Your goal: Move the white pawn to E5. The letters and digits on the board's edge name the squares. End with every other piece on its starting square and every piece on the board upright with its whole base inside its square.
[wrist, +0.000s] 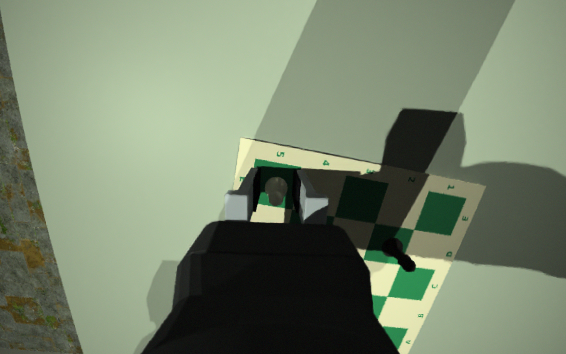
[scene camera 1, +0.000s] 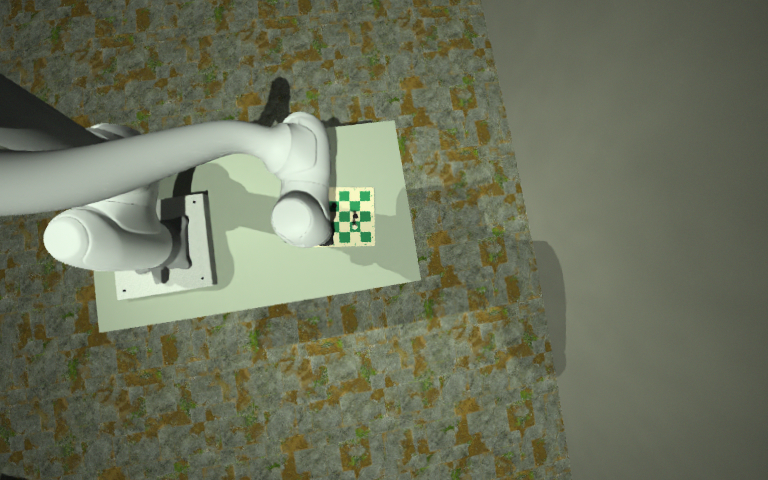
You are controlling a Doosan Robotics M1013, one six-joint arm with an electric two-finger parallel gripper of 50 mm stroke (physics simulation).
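Frame: origin at the arm's base, x right, y ahead, z up, level; centimetres.
Where they show: gripper, fingertip midpoint: [wrist: 276,181]; arm's base, origin of the base link: [scene camera 1: 163,245].
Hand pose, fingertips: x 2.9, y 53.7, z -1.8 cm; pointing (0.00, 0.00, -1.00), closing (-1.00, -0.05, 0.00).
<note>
Each offset is from my fingertips to the top centre of the thing. Level surfaces: height alone.
The white pawn @(dz +2.6, dx +0.0, dy +0.6 cm) [wrist: 275,195], grey in the shade, stands upright in the wrist view. Its base appears to lie inside the green square E5 of the chessboard @(dz -0.5, dx -6.8, dy +8.7 cm) [scene camera 1: 365,206] [wrist: 247,148]; the near part of that square is partly covered. My gripper [wrist: 276,181] is partly open, one finger on each side of the pawn, with a gap visible on both sides; it does not hold the pawn. In the scene view the arm hides the fingers and the white pawn. A black piece [scene camera 1: 355,215] [wrist: 393,247] stands upright on the green square D2.
The board lies on a pale green table @(dz -1.1 cm) [scene camera 1: 376,152] [wrist: 125,100]. The gripper body covers part of the board's near left area in the wrist view. The arm's white base plate [scene camera 1: 198,243] is left of the board. Shadows of the arm fall across the board and table.
</note>
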